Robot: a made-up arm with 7 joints. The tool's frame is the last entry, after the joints. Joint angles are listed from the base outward.
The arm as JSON. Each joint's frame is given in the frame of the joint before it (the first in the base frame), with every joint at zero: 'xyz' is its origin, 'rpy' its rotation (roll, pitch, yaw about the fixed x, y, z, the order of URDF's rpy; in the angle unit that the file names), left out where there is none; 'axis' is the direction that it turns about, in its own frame. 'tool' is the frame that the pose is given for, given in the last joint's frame.
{
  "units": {
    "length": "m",
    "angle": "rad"
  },
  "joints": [
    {
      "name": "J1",
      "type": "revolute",
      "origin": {
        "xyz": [
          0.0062,
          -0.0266,
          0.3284
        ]
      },
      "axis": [
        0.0,
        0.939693,
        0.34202
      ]
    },
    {
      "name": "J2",
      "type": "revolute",
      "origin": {
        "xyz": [
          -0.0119,
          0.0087,
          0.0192
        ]
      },
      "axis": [
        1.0,
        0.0,
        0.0
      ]
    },
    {
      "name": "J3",
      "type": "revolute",
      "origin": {
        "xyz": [
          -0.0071,
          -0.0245,
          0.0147
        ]
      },
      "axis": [
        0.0,
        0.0,
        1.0
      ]
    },
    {
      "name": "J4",
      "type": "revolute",
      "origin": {
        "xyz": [
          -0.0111,
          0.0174,
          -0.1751
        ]
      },
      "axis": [
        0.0,
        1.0,
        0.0
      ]
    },
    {
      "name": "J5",
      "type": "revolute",
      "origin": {
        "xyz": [
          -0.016,
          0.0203,
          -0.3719
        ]
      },
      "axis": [
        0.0,
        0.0,
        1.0
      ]
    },
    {
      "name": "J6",
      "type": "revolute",
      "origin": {
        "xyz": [
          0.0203,
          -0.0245,
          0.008
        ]
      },
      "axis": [
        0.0,
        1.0,
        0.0
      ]
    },
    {
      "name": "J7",
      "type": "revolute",
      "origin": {
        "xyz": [
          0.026,
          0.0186,
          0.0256
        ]
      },
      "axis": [
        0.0,
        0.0,
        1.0
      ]
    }
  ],
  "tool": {
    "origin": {
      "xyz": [
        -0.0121,
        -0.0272,
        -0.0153
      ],
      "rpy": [
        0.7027,
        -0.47,
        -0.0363
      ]
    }
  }
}
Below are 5 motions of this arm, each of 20 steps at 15 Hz.
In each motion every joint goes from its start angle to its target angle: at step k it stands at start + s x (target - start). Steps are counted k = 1, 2, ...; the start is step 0. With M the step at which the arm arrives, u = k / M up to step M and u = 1 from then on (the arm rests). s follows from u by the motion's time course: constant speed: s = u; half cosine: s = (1 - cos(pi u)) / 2; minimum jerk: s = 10 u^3 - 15 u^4 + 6 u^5.
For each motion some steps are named. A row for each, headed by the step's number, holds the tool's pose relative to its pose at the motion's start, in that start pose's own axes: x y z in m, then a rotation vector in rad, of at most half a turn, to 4 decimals.
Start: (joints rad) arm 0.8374 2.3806 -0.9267 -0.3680 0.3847 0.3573 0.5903
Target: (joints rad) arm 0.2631 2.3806 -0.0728 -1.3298 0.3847 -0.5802 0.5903
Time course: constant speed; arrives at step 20
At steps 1, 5, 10, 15, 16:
1: 0.0138 -0.0010 0.0053 -0.0299 0.0058 0.1084
5: 0.0745 0.0131 0.0150 -0.0977 -0.0116 0.5545
10: 0.1449 0.0723 0.0062 -0.0675 -0.1365 1.1091
15: 0.1874 0.1693 -0.0099 0.0829 -0.3936 1.6067
16: 0.1914 0.1917 -0.0122 0.1261 -0.4623 1.6936

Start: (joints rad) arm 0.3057 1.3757 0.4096 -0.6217 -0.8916 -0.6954 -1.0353
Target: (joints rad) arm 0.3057 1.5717 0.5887 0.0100 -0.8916 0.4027 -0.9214
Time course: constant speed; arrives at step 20
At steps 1, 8, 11, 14, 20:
1: 0.0033 -0.0022 0.0102 -0.0609 0.0554 0.0170
8: 0.0313 -0.0117 0.0774 -0.4864 0.4392 0.1303
11: 0.0458 -0.0130 0.1034 -0.6692 0.5998 0.1765
14: 0.0616 -0.0129 0.1275 -0.8529 0.7567 0.2218
20: 0.0970 -0.0096 0.1693 -1.2259 1.0535 0.3106

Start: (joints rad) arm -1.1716 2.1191 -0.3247 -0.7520 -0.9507 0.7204 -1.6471
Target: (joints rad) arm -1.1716 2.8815 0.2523 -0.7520 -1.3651 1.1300 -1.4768
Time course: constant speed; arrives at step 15
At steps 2, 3, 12, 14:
2: -0.0272 -0.0506 0.0154 -0.1583 0.1016 0.0271
3: -0.0407 -0.0749 0.0258 -0.2364 0.1548 0.0397
12: -0.1514 -0.2476 0.1916 -0.8996 0.7025 0.1196
14: -0.1708 -0.2712 0.2425 -1.0355 0.8402 0.1287

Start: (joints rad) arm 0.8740 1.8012 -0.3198 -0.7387 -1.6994 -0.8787 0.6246
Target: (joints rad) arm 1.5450 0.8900 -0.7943 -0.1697 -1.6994 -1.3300 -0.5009
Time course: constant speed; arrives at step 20
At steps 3, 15, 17, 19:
3: 0.0139 -0.0745 -0.0330 -0.2418 -0.2179 0.0912
15: 0.1776 -0.3513 -0.0309 -0.8840 -1.2724 0.5657
17: 0.2162 -0.3849 -0.0106 -0.9219 -1.4607 0.6704
19: 0.2565 -0.4129 0.0141 -0.9349 -1.6471 0.7837

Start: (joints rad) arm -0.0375 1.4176 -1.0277 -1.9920 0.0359 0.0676 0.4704
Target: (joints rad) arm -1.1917 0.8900 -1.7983 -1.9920 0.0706 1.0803 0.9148
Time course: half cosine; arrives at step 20
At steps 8, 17, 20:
8: 0.0589 -0.0607 -0.0301 0.0737 0.0441 -0.0563
17: 0.1112 -0.1585 -0.0085 0.2246 -0.0568 -0.3819
20: 0.1091 -0.1647 -0.0045 0.2501 -0.0822 -0.4237

